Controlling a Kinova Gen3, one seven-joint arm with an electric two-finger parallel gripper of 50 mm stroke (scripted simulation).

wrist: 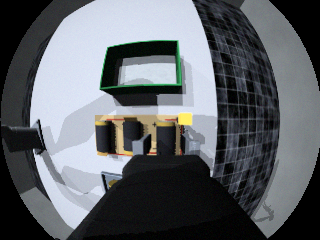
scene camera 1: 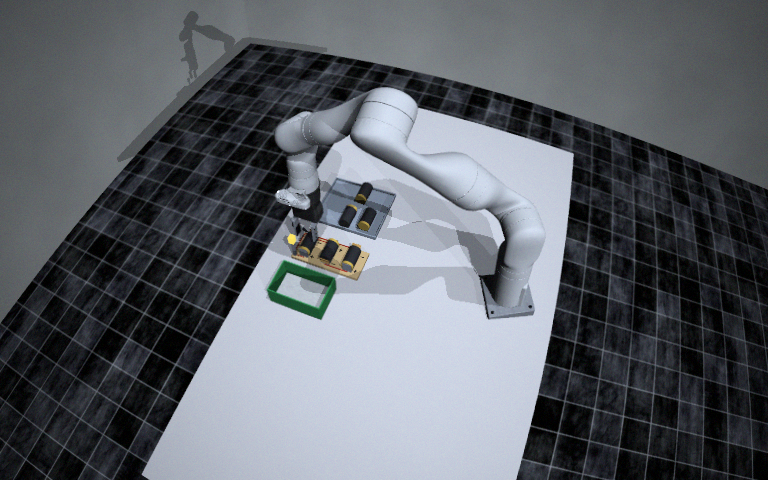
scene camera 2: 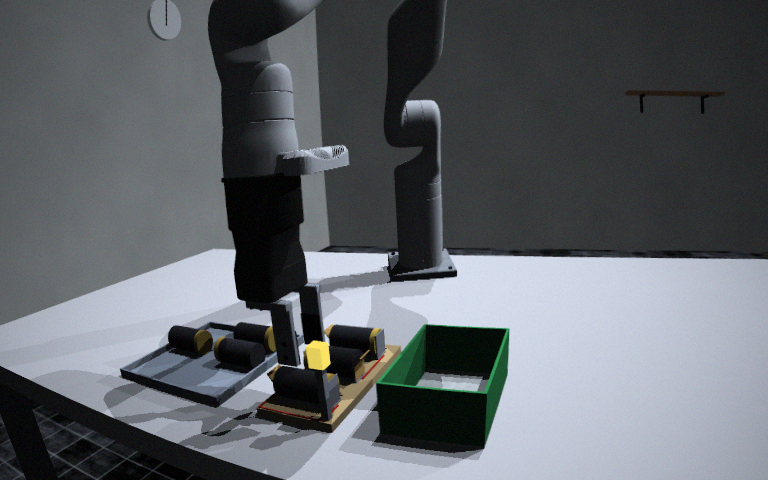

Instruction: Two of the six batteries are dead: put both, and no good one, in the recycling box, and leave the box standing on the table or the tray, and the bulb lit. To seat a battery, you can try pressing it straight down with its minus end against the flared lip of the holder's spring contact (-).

Scene:
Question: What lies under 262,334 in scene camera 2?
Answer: A battery.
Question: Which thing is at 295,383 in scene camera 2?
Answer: A battery.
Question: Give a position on a battery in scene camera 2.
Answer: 248,354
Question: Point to a grey tray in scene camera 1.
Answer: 342,192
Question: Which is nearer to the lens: the battery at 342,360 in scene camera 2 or the grey tray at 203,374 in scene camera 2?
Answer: The battery.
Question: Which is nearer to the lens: the battery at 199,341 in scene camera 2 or the green recycling box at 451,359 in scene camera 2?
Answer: The green recycling box.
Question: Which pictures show my gripper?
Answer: The wrist view, scene camera 1 and scene camera 2: all of them.

